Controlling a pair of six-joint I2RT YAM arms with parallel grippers.
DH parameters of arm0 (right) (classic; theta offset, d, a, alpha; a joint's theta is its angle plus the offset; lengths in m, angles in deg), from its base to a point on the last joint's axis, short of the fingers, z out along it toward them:
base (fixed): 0 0 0 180
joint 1: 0 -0.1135 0.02 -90
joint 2: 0 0 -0.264 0
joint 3: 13.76 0 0.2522 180
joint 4: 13.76 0 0.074 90
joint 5: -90 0 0 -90
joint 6: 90 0.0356 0 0
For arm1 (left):
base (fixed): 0 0 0 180
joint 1: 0 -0.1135 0.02 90
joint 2: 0 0 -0.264 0
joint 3: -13.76 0 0.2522 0
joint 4: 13.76 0 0.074 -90
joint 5: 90 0 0 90
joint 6: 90 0.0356 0 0
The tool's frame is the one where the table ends.
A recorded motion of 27 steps. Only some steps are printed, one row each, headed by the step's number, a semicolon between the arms.
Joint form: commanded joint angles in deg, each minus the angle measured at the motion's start. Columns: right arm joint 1, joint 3, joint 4, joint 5, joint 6, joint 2; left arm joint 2, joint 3, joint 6, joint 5, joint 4, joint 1.
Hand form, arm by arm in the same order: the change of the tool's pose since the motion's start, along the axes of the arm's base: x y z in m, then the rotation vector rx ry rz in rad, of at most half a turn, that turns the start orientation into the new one. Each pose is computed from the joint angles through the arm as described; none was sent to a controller.
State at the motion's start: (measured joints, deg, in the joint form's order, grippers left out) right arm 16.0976 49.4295 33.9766 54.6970 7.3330 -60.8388; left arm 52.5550 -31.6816 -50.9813 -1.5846 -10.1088 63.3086
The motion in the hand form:
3: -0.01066 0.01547 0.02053 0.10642 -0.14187 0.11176; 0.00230 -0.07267 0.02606 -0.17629 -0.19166 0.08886
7: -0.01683 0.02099 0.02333 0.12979 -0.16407 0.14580; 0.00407 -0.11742 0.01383 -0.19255 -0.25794 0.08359
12: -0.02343 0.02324 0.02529 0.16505 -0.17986 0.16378; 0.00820 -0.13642 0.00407 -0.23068 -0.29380 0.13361
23: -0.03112 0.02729 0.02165 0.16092 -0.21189 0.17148; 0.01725 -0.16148 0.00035 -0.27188 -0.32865 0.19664
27: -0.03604 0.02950 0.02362 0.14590 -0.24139 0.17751; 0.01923 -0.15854 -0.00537 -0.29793 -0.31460 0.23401
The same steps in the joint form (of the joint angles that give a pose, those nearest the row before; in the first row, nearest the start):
3: -2.73 -1.96 -9.19 7.88 7.42 5.46; 18.70 -8.99 5.45 -13.17 -24.15 7.79
7: -3.79 -3.02 -10.86 9.46 9.27 7.49; 30.91 -13.93 9.23 -15.28 -34.34 10.25
12: -3.88 -4.51 -13.49 11.39 12.53 9.68; 37.35 -15.87 10.90 -18.36 -42.26 10.78
23: -4.67 -7.15 -16.22 11.04 13.67 12.50; 44.65 -20.97 12.66 -21.52 -48.24 10.78
27: -5.11 -7.59 -16.48 10.61 13.15 14.08; 45.35 -19.74 11.61 -23.29 -51.32 10.52

